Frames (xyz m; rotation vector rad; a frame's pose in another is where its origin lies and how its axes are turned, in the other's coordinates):
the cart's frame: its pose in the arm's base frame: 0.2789 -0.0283 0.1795 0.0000 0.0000 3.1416
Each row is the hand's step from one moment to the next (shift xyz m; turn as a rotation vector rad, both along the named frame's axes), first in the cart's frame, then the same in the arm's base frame.
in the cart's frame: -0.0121 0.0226 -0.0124 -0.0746 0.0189 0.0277
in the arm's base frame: 0.0121 -0.0226 -0.0124 0.0746 -0.0189 0.0277
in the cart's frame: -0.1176 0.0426 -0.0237 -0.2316 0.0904 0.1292
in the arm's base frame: 0.1176 -0.0426 -0.0237 0.2316 -0.0904 0.1292
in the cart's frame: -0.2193 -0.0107 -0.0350 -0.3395 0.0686 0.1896
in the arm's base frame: 0.2193 0.0107 -0.0350 0.3395 -0.0686 0.1896
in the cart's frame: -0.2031 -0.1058 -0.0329 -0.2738 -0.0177 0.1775
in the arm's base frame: 0.2031 0.1058 -0.0329 0.2738 0.0177 0.1775
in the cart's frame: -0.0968 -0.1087 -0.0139 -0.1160 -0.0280 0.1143
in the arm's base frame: 0.0968 0.1087 -0.0139 0.1160 0.0280 0.1143
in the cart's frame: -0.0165 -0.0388 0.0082 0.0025 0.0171 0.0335
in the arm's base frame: 0.0165 0.0388 0.0082 -0.0025 -0.0171 0.0335
